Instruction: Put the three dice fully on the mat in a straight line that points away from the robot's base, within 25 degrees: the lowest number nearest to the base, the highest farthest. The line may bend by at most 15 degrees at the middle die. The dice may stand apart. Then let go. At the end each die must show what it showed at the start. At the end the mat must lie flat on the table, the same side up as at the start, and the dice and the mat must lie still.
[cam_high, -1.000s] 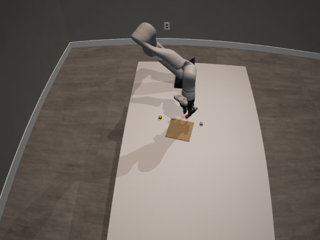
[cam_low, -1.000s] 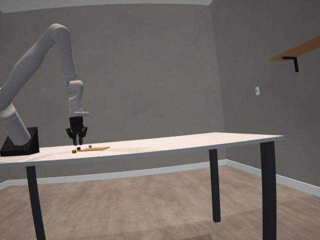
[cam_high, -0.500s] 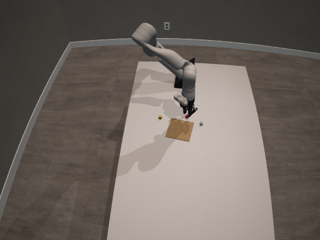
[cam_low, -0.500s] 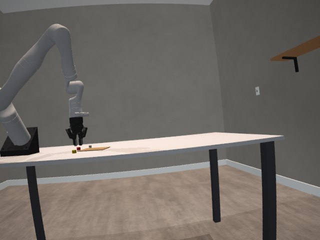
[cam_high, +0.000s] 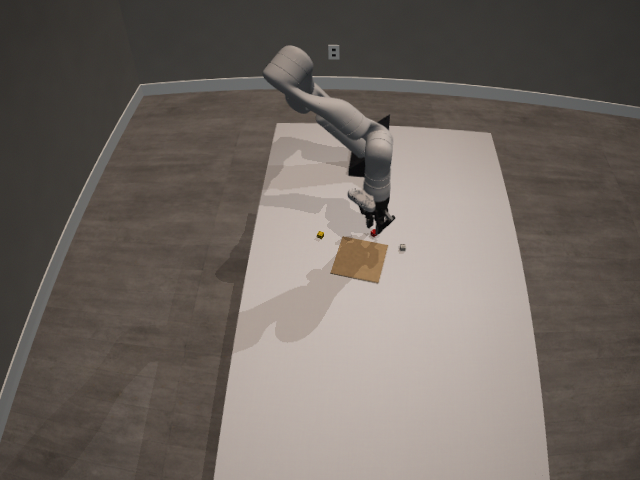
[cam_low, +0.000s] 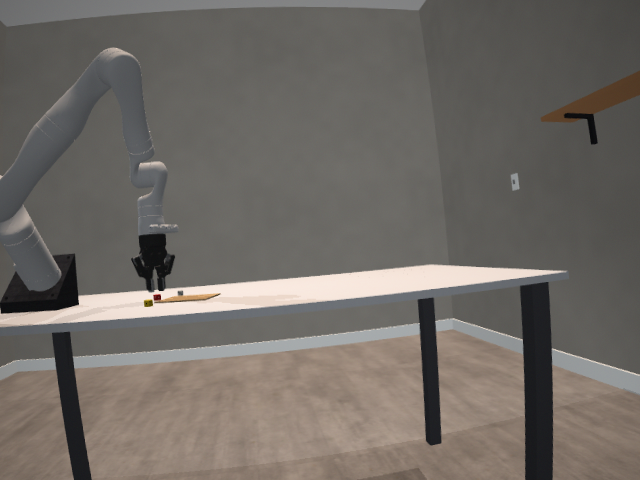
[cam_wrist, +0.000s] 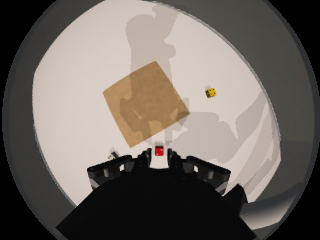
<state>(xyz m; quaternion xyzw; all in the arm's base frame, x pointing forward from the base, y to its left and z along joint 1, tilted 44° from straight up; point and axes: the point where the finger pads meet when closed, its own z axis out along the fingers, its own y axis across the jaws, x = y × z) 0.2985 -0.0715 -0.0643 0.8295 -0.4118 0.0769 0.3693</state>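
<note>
Right now my hand is 30 mm above the red die. Also, from my hand: yellow die (160 mm to the right, 30 mm below); then square mat (90 mm ahead, 50 mm to the right, 40 mm below); then white die (60 mm ahead, 80 mm to the left, 30 mm below).
</note>
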